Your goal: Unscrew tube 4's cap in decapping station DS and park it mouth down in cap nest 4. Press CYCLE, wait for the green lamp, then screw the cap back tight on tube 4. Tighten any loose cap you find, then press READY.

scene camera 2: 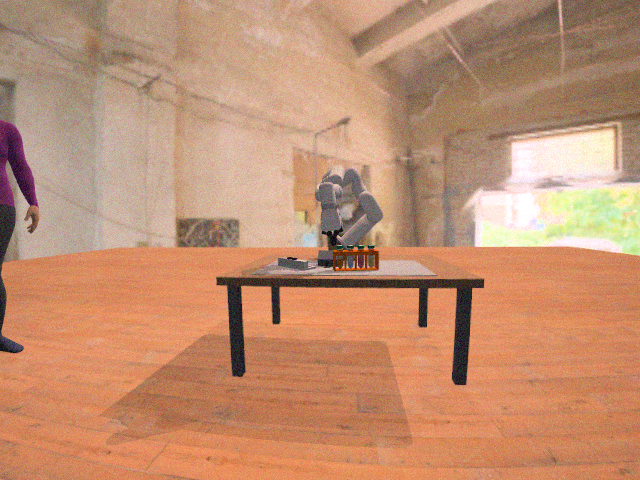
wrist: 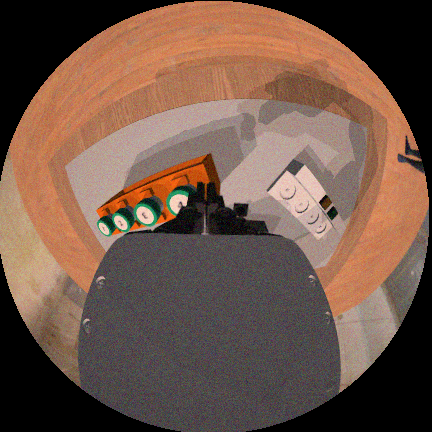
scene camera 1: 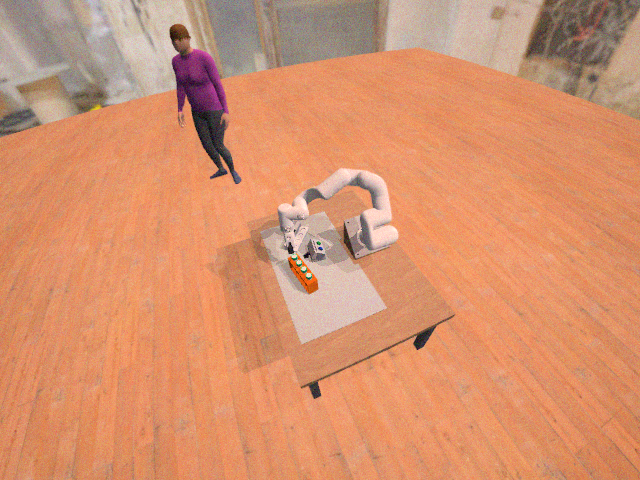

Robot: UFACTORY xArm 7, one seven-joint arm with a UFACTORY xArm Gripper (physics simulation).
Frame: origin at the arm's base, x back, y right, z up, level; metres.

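Seen in the pictures: gripper, fingertip midpoint: (scene camera 2: 334, 245) (wrist: 204, 195) (scene camera 1: 291, 253); arm's base, link origin: (scene camera 2: 344, 244).
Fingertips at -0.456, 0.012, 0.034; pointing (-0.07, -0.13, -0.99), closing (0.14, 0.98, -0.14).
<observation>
Pixels of each thing's top centre, then the offset from my fingertips to it, as dx, dy, dz. "*": a spot on its surface instead. Level surfaces: height alone.
- Tube 4's green-rimmed white cap, top centre: (wrist: 180, 204) (scene camera 1: 294, 256) +0.011, -0.028, -0.003
- pale cap nest block, top centre: (wrist: 320, 218) (scene camera 2: 296, 257) (scene camera 1: 296, 233) +0.078, +0.212, -0.072
- button box, top centre: (scene camera 2: 329, 250) (scene camera 1: 315, 244) +0.157, +0.044, -0.041
- small black clamp, surface spot: (wrist: 240, 209) (scene camera 1: 305, 255) * +0.086, +0.050, -0.118
- grey mat, surface height: dz -0.125
- wooden table, surface height: dz -0.128
My gripper (scene camera 1: 291, 249) (scene camera 2: 332, 244) (wrist: 204, 195) is shut with nothing between its fingers, above the tube-4 end of the orange rack (scene camera 1: 311, 285) (wrist: 213, 171). Tube 4's green-rimmed white cap (scene camera 1: 294, 256) (wrist: 179, 201) is on its tube in the rack, just left of the fingers in the wrist view and partly hidden by them. The pale cap nest block (scene camera 2: 293, 263) (wrist: 302, 201) shows empty round nests; its small lamps look dark. The button box (scene camera 1: 316, 250) (scene camera 2: 324, 256) has a green and a blue button. The small black clamp (scene camera 1: 307, 255) (wrist: 240, 209) is beside it.
Capped tubes 3 (wrist: 148, 212), 2 (wrist: 122, 220) and 1 (wrist: 105, 228) stand in the rack, in a row leading away from tube 4. The grey mat (scene camera 1: 336, 310) lies under the equipment on the wooden table (scene camera 1: 372, 341). A person (scene camera 1: 199, 87) stands beyond the table.
</observation>
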